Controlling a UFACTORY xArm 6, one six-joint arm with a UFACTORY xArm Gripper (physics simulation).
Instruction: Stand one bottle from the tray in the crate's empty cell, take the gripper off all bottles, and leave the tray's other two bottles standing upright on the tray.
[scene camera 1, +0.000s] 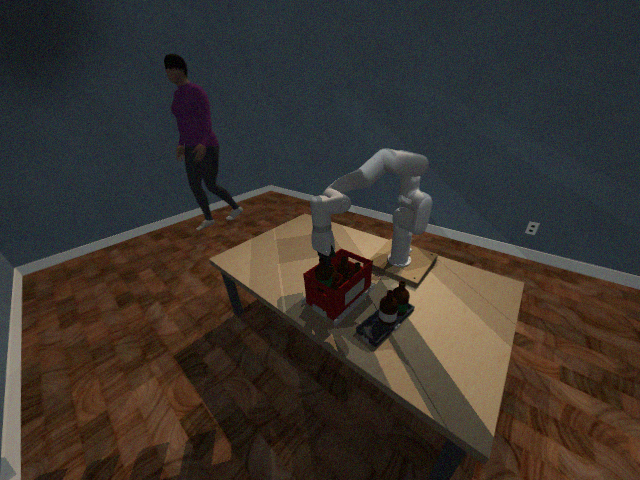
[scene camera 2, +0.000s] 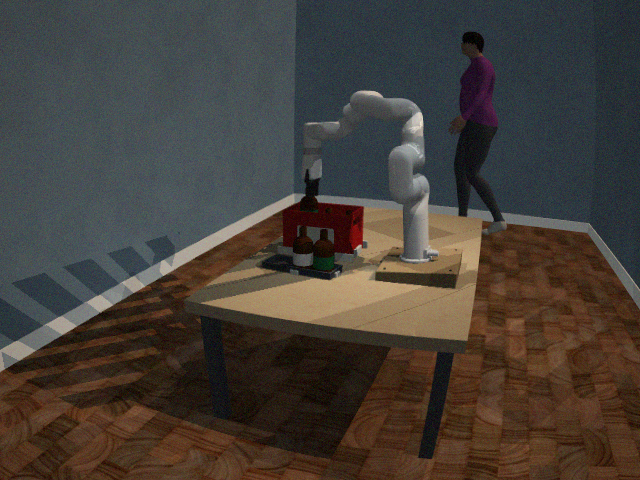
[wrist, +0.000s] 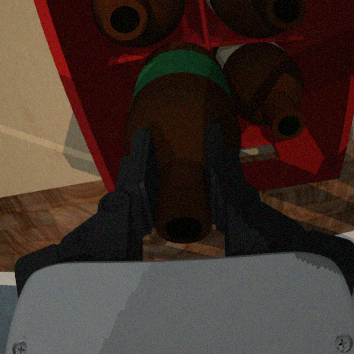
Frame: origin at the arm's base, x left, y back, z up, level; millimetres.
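Seen in the pictures: gripper, fingertip midpoint: (scene camera 1: 325, 264) (scene camera 2: 312, 196) (wrist: 179, 148); arm's base, origin of the base link: (scene camera 1: 398, 259) (scene camera 2: 416, 258).
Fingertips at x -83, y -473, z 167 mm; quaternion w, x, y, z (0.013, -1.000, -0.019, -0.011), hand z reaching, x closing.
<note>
Pixels of each thing's top centre, then the offset from my fingertips to it. "pt": a spot on its surface instead. Level surfaces: height alone.
- brown bottle with a green band, middle of its top: (wrist: 187, 225) (scene camera 2: 309, 187) (scene camera 1: 322, 258) dx +2, dy -16, dz +36 mm
- red crate, middle of its top: (wrist: 213, 11) (scene camera 2: 323, 208) (scene camera 1: 338, 267) dx +22, dy +61, dz -38 mm
- dark tray, surface spot: (scene camera 2: 276, 262) (scene camera 1: 365, 333) pt dx +255, dy -18, dz -208 mm
- white-banded bottle, middle of its top: (scene camera 2: 303, 226) (scene camera 1: 390, 292) dx +270, dy +104, dz -53 mm
- green-banded bottle, middle of its top: (scene camera 2: 323, 229) (scene camera 1: 402, 282) dx +271, dy +187, dz -53 mm
- wooden table, its level: dz -213 mm
My gripper (scene camera 1: 325, 259) (scene camera 2: 311, 192) (wrist: 179, 148) is shut on the neck of a brown bottle with a green band (scene camera 1: 324, 272) (scene camera 2: 309, 203) (wrist: 182, 107). That bottle is partly down in a corner cell of the red crate (scene camera 1: 323, 300) (scene camera 2: 349, 231) (wrist: 80, 107); its shoulder is about at the rim in scene camera 2, and its base is hidden. Other brown bottles stand in the crate; one (wrist: 267, 82) is right beside the held bottle. On the dark tray (scene camera 1: 368, 330) (scene camera 2: 276, 262) a white-banded bottle (scene camera 1: 388, 308) (scene camera 2: 302, 250) and a green-banded bottle (scene camera 1: 401, 296) (scene camera 2: 323, 252) stand upright.
The crate and tray stand near each other on the wooden table (scene camera 1: 454, 330) (scene camera 2: 268, 304). The arm's base is on a wooden board (scene camera 1: 419, 272) (scene camera 2: 413, 273) behind them. A person in a purple top (scene camera 1: 192, 116) (scene camera 2: 480, 93) is beyond the table.
</note>
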